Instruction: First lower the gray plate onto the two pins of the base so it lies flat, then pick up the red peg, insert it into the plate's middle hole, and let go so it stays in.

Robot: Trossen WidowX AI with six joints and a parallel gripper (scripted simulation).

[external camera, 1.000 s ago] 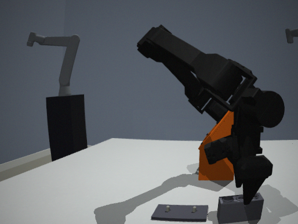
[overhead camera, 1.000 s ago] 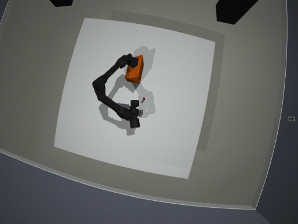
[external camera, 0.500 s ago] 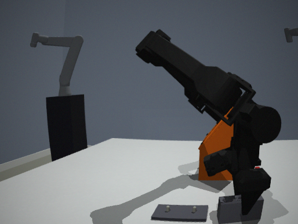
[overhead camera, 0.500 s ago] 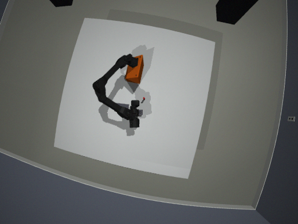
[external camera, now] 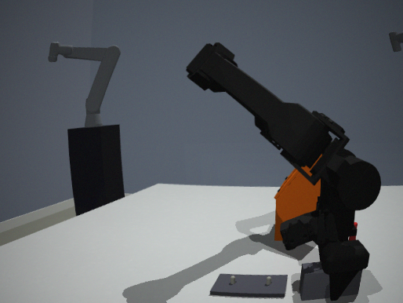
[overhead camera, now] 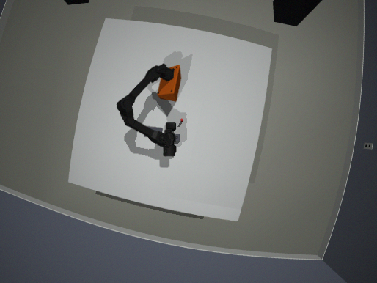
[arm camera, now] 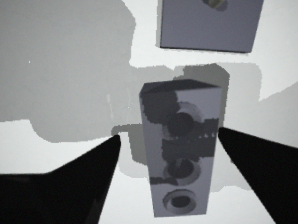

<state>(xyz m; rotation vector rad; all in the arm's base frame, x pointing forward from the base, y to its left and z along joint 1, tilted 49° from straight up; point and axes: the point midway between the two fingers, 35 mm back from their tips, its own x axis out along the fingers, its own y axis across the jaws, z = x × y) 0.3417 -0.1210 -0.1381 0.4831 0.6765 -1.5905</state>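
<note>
Now: the base 30 mm behind my gripper tip and 130 mm to the right of it. Also, from my gripper tip: red peg 120 mm behind, 60 mm to the left, 30 mm above; gray plate 30 mm above.
</note>
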